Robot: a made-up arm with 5 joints. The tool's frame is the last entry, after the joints.
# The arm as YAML. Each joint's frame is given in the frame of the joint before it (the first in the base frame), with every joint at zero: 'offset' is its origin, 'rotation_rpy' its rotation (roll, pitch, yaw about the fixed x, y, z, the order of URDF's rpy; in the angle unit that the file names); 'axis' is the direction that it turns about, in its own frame. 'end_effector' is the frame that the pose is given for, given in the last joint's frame.
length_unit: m
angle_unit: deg
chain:
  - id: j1
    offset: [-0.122, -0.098, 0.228]
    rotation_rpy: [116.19, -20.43, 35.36]
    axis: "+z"
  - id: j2
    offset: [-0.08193, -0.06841, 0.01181]
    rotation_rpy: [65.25, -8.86, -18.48]
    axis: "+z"
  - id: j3
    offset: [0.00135, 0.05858, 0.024]
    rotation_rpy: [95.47, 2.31, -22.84]
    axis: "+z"
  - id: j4
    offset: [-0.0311, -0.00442, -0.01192]
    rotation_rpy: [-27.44, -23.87, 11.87]
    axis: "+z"
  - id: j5
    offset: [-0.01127, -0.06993, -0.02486]
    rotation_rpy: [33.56, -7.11, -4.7]
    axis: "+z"
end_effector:
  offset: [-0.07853, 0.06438, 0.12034]
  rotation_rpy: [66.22, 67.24, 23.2]
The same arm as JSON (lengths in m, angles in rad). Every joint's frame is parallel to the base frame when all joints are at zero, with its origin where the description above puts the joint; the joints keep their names.
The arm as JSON. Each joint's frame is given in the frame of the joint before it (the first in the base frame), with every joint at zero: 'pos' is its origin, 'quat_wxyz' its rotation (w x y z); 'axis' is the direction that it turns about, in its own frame. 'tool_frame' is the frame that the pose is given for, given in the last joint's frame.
{"length_unit": "m", "angle_unit": "rad", "joints": [{"joint": "j1", "pos": [-0.122, -0.098, 0.228], "quat_wxyz": [1.0, 0.0, 0.0, 0.0], "axis": [0.644892, -0.642692, -0.413595]}, {"joint": "j2", "pos": [-0.055, -0.015, -0.091], "quat_wxyz": [1.0, 0.0, 0.0, 0.0], "axis": [0.0001, 0.0, -1.0]}, {"joint": "j3", "pos": [0.035, -0.047, -0.024], "quat_wxyz": [1.0, 0.0, 0.0, 0.0], "axis": [-0.848062, 0.521276, 0.095196]}, {"joint": "j4", "pos": [-0.006, -0.033, 0.002], "quat_wxyz": [1.0, 0.0, 0.0, 0.0], "axis": [-0.945787, 0.075899, -0.315796]}, {"joint": "j5", "pos": [0.001, -0.003, 0.075], "quat_wxyz": [1.0, 0.0, 0.0, 0.0], "axis": [-0.963791, -0.0057, 0.266598]}], "tool_frame": {"pos": [-0.131, -0.084, -0.024], "quat_wxyz": [0.873823, -0.394866, 0.124183, 0.255132]}}
